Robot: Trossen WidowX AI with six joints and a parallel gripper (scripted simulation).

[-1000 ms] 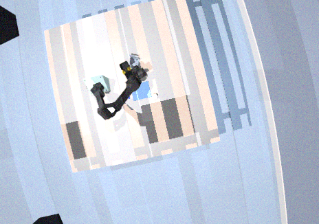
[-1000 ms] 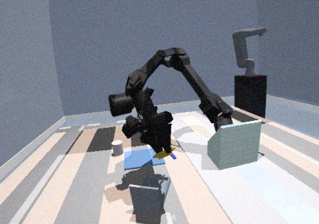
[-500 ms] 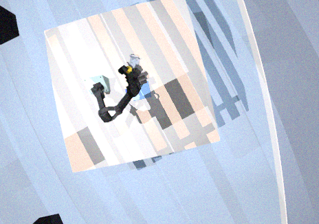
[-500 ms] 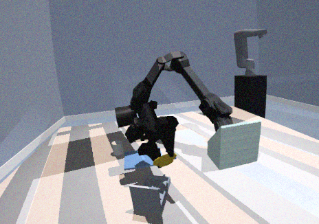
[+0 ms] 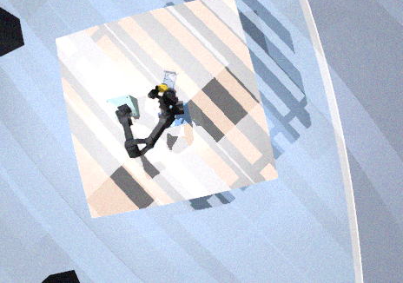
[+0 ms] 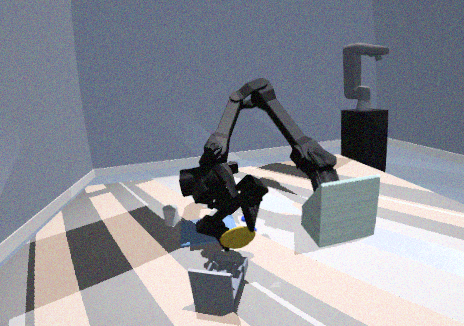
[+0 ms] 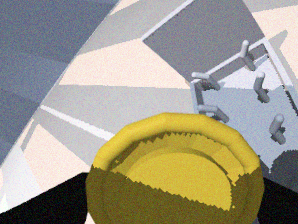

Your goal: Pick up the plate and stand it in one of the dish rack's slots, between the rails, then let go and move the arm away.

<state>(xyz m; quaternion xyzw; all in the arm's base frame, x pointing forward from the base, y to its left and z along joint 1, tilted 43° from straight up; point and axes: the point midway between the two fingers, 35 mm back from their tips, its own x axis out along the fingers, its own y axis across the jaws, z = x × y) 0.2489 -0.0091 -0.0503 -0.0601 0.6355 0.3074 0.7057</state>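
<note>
Now: the grey dish rack 50 mm below my gripper tip, 40 mm ahead of it and 30 mm to the left of it. Round my gripper tip: blue spoon: 180 mm to the right, 80 mm behind, 70 mm below; then blue mat: 190 mm to the right, 70 mm below, 30 mm ahead; then yellow plate: 10 mm to the right.
</note>
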